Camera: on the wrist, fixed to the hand. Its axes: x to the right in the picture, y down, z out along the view.
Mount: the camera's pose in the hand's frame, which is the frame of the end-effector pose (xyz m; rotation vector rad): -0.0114 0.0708 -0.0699 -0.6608 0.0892 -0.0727
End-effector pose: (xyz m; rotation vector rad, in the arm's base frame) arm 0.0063 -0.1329 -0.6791 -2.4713 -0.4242 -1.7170
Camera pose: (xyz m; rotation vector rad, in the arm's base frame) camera -0.0403 -0.2193 -0.6594 2.0752 -0.0677 1.6940
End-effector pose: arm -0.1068 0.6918 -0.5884 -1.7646 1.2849 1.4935
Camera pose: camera -0.1352 0.6066 -0.5441 -2.2662 0.7900 1.9604
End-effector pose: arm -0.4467 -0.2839 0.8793 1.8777 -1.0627 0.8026
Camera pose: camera -0.5237 -0.2406 0.9265 1.2970 -1.0354 0.4125
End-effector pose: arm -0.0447 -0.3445 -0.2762 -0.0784 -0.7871 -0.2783
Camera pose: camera 0.0153 -0.2861 -0.3312 -0.6555 -0.5839 -0.5993
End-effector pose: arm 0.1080 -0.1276 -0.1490 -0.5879 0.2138 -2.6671
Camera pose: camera 0.1120 -0.1829 -0.2324 -0.6697 1.1428 -2.6643
